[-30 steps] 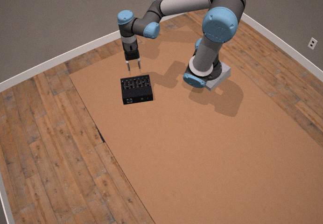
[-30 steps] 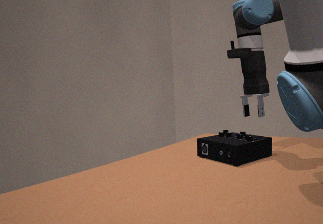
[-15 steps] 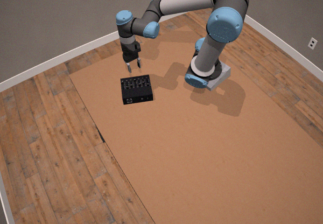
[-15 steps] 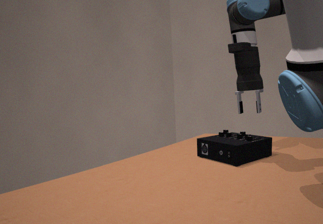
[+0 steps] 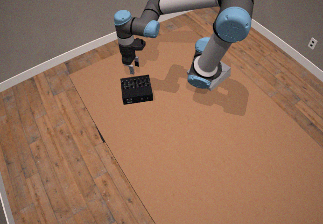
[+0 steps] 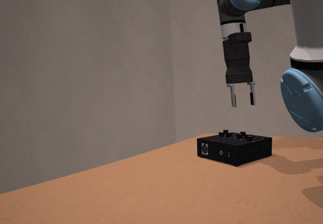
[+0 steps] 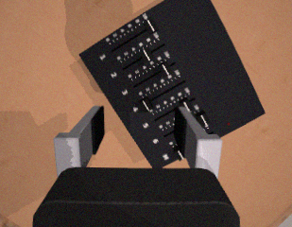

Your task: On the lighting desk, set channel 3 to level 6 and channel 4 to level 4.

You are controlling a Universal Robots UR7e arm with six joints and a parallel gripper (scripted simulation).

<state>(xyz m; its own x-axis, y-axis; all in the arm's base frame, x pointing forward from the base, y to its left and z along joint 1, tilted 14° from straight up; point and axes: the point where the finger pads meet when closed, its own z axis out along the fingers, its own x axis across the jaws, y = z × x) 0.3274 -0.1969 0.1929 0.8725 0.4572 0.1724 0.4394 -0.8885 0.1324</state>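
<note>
Right now the channel 3 fader cap is 100 mm below my hand and 40 mm to the left of it. The rest, counted from my hand: channel 2 fader cap: 100 mm below, 40 mm to the left, 20 mm behind; master fader cap: 100 mm below, 70 mm ahead, 40 mm to the right; channel 1 fader cap: 100 mm below, 70 mm to the left, 30 mm behind.
</note>
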